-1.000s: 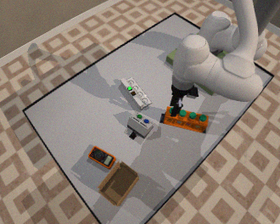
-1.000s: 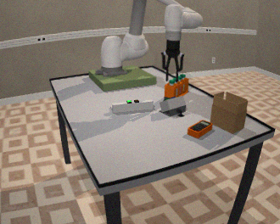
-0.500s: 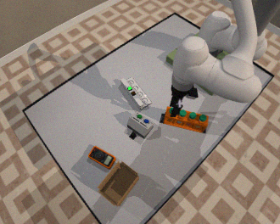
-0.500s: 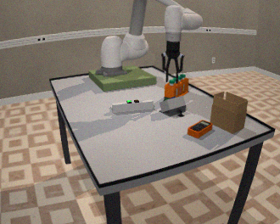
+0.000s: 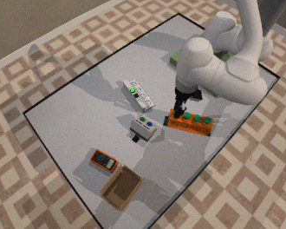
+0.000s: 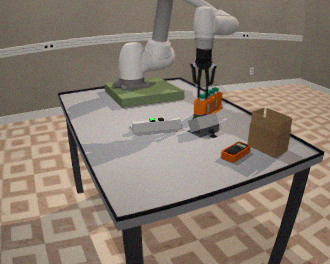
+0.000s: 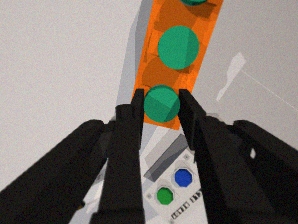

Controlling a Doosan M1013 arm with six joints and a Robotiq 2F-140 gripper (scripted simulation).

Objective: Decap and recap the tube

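My hand is 130 mm short of the green key, 110 mm to the left of it and 70 mm above it. From my hand the other things lie so: blue key (120 mm ahead, 70 mm to the right, 70 mm below); then orange multimeter (410 mm ahead, 90 mm to the right, 120 mm below); then grey key housing (140 mm ahead, 90 mm to the right, 90 mm below).
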